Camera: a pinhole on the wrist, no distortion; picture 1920 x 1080 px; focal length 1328.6 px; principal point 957.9 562.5 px. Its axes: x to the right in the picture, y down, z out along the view. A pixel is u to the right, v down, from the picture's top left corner.
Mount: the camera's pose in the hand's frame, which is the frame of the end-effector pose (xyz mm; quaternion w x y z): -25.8 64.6 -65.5 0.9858 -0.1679 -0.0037 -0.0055
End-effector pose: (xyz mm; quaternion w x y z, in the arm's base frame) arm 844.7 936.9 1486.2 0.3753 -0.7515 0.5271 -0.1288
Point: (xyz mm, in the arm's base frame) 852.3 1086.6 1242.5
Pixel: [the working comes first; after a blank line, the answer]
In the camera's frame: -52.9 -28.3 309.6

731.0 441.1
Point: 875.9 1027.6 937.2
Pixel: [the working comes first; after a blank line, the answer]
In the camera's frame: 70.8 102.9 564.1

1124.6 804.8
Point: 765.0 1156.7 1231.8
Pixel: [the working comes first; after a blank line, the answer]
In the camera's frame: -149.6 28.8 315.7

328.3 683.7
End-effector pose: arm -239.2 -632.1 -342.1 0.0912 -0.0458 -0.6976 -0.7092
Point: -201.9 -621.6 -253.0
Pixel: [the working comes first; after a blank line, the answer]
In the camera's frame: 6.1 3.3 81.3

1057.9 615.7
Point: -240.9 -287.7 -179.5
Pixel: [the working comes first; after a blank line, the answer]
In the camera's frame: 39.1 -50.3 419.6

1081.6 403.4
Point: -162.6 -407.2 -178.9
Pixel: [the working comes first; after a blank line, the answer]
In the camera's frame: -31.0 6.0 308.5

824.6 588.2
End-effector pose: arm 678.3 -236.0 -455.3 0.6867 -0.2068 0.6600 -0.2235
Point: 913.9 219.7 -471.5
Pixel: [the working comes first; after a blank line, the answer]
In the camera's frame: -218.9 205.4 387.0

outside the picture
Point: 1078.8 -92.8 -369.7
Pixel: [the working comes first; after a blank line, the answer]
In the camera's frame: -111.3 -141.0 447.3

627.3 143.6
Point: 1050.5 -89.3 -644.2
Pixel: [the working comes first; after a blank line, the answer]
In the camera's frame: 107.4 26.7 461.5

1267.1 639.4
